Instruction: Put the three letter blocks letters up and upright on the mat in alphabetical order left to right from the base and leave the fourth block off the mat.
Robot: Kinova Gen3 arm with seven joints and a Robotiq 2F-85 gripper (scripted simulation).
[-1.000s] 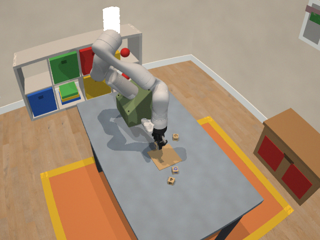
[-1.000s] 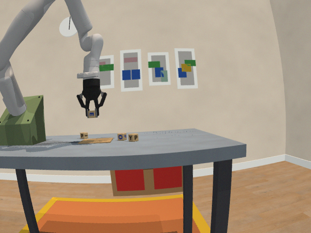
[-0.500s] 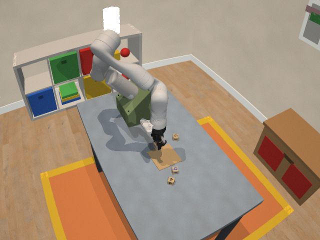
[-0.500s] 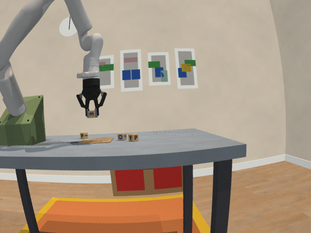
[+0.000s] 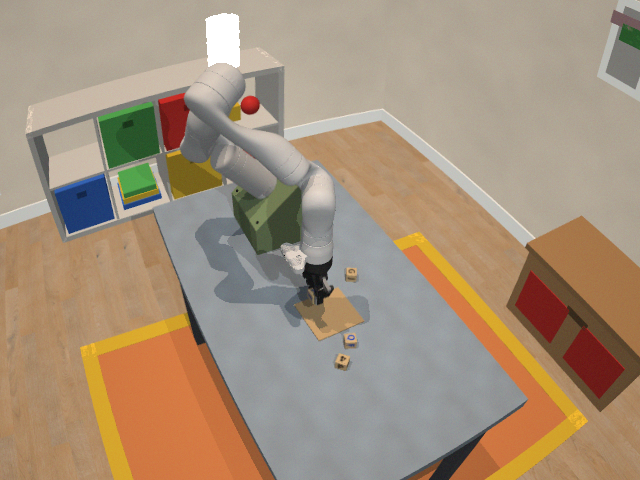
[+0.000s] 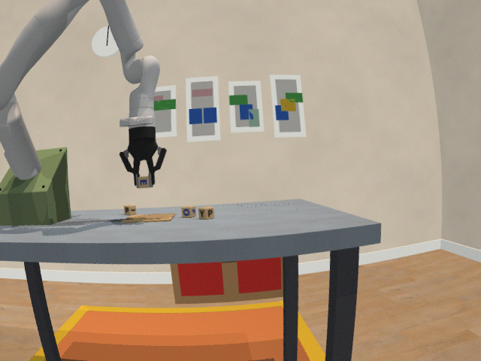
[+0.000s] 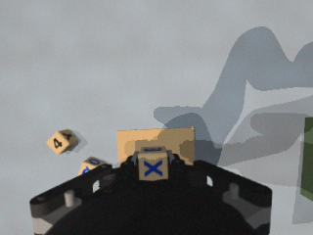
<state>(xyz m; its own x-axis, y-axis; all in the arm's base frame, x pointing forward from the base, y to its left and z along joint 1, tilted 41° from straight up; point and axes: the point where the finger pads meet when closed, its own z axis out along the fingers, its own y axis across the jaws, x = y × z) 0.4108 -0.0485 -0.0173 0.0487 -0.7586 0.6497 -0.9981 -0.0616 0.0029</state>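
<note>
My gripper is now 110 mm above the tan mat, 50 mm to the right of it and 10 mm past it.
</note>
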